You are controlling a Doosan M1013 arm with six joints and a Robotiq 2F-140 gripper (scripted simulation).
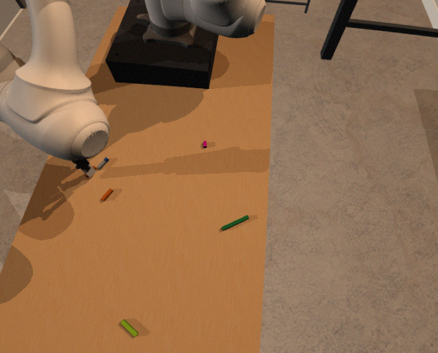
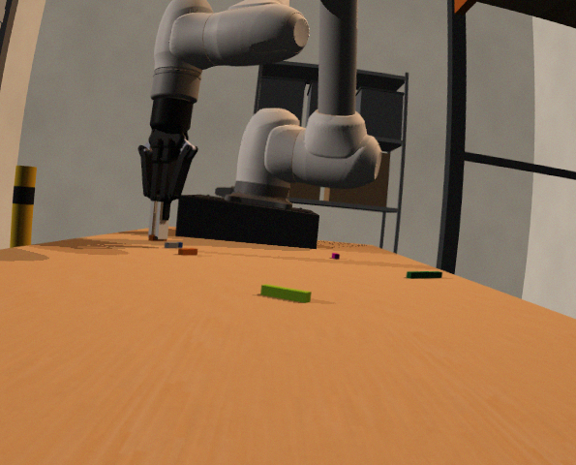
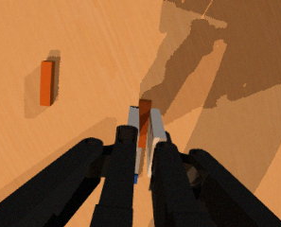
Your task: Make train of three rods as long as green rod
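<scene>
The grey rod lies 40 mm below my hand, 30 mm behind it and 20 mm to the left of it. Round my hand: magenta rod 330 mm to the left, 150 mm behind, 40 mm below; then blue rod 50 mm behind, 40 mm below, 30 mm to the left; then lime rod 390 mm ahead, 240 mm to the left, 40 mm below.
</scene>
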